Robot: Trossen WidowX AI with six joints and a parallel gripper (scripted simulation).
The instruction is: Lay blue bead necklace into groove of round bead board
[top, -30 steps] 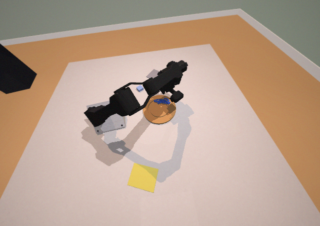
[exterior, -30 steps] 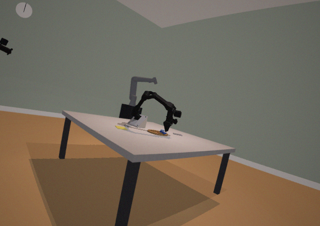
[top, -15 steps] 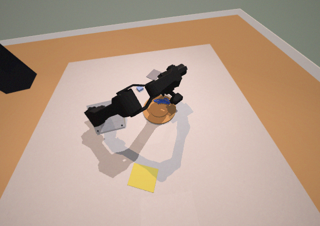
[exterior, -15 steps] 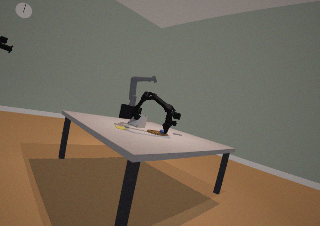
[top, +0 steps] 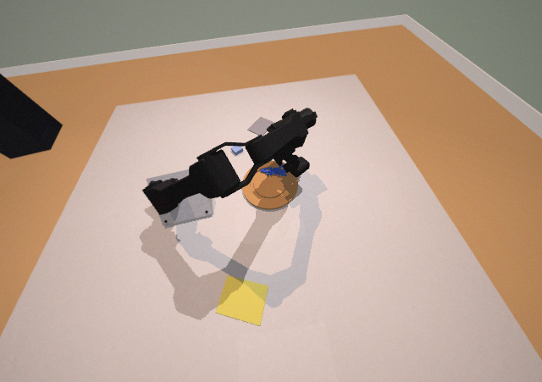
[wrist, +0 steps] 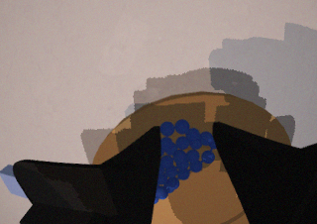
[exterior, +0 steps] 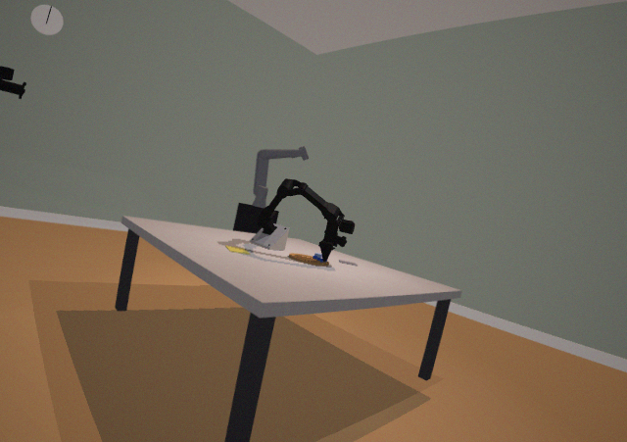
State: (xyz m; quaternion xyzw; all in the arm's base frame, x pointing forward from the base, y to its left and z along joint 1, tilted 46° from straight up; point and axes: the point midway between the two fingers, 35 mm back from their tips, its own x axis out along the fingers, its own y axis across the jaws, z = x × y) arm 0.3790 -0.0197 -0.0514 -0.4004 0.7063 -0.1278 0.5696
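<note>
My gripper tip is 7 cm past the round bead board, 4 cm to the left of it and 1 cm above it. From my gripper tip the other things lie so: yellow square patch: 37 cm to the right, 23 cm behind, 1 cm below; then flat grey tile: 27 cm to the left, 3 cm behind, 1 cm below; then light blue cube: 16 cm to the left, 15 cm behind, 1 cm below.
</note>
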